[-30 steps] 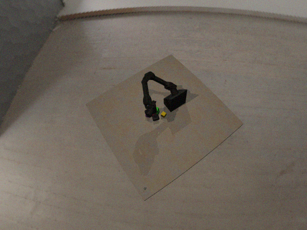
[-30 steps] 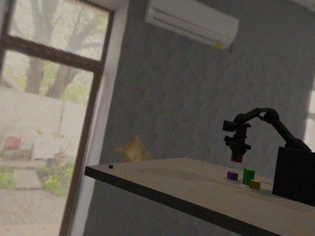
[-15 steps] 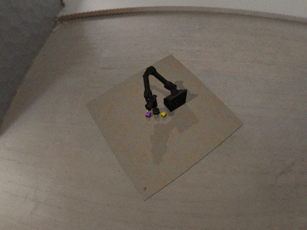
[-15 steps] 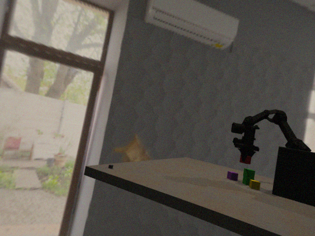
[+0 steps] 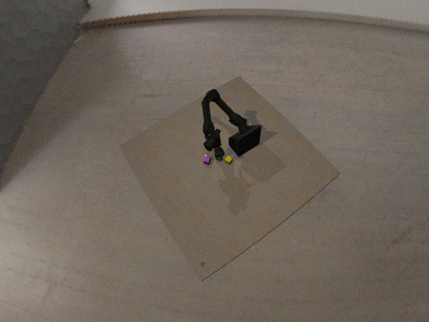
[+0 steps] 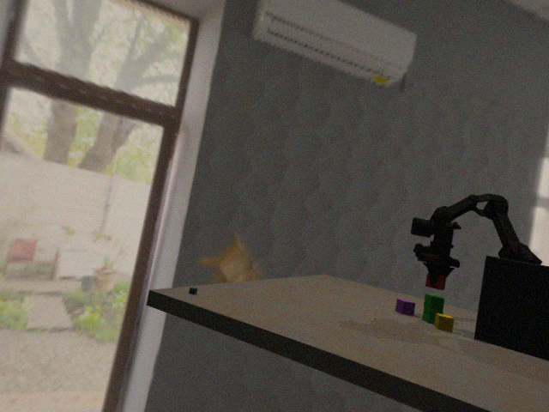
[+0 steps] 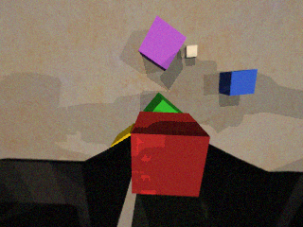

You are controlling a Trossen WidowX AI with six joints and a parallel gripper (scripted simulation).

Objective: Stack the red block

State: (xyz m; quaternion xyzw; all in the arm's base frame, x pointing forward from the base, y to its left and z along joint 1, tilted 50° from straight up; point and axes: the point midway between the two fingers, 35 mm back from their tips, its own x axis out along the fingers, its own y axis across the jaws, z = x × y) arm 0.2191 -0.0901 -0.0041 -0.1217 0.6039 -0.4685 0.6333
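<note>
The yellow block lies 10 cm below my gripper tip, 7 cm to the left of it and 4 cm behind it. From my gripper tip the other things lie so: purple block 10 cm below, 8 cm ahead, 4 cm to the right; then red block 1 cm above; then blue block 13 cm to the right, 11 cm below, 1 cm behind.
</note>
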